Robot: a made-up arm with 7 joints. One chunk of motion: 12 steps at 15 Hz.
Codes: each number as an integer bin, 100 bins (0 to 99) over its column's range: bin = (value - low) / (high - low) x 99, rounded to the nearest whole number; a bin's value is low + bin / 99 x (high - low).
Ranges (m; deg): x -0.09..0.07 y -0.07..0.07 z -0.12..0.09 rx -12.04..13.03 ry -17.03..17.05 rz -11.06..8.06
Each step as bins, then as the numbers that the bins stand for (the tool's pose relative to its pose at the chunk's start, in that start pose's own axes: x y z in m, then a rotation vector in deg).
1 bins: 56 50 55 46 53 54
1 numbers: 0.0005 0.0007 -0.0033 -0.39 1.21 -0.63
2 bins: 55 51 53 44 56 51
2 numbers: -0.0011 0.0021 -0.0076 -0.90 2.25 -1.21
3 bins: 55 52 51 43 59 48
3 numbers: -0.0011 0.0035 -0.0118 -1.15 3.28 -1.79
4 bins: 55 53 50 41 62 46
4 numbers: -0.0011 0.0049 -0.0139 -1.66 4.31 -2.18
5 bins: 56 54 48 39 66 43
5 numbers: 0.0005 0.0064 -0.0182 -2.16 5.69 -2.76
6 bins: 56 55 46 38 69 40
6 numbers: 0.0005 0.0078 -0.0224 -2.42 6.72 -3.33
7 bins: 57 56 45 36 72 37
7 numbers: 0.0021 0.0092 -0.0245 -2.92 7.76 -3.91
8 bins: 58 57 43 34 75 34
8 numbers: 0.0037 0.0106 -0.0288 -3.43 8.79 -4.49
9 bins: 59 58 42 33 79 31
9 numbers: 0.0054 0.0120 -0.0309 -3.68 10.17 -5.07
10 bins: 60 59 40 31 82 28
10 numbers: 0.0070 0.0134 -0.0352 -4.19 11.20 -5.65
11 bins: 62 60 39 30 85 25
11 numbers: 0.0102 0.0148 -0.0373 -4.44 12.23 -6.23
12 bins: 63 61 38 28 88 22
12 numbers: 0.0118 0.0163 -0.0394 -4.95 13.26 -6.81
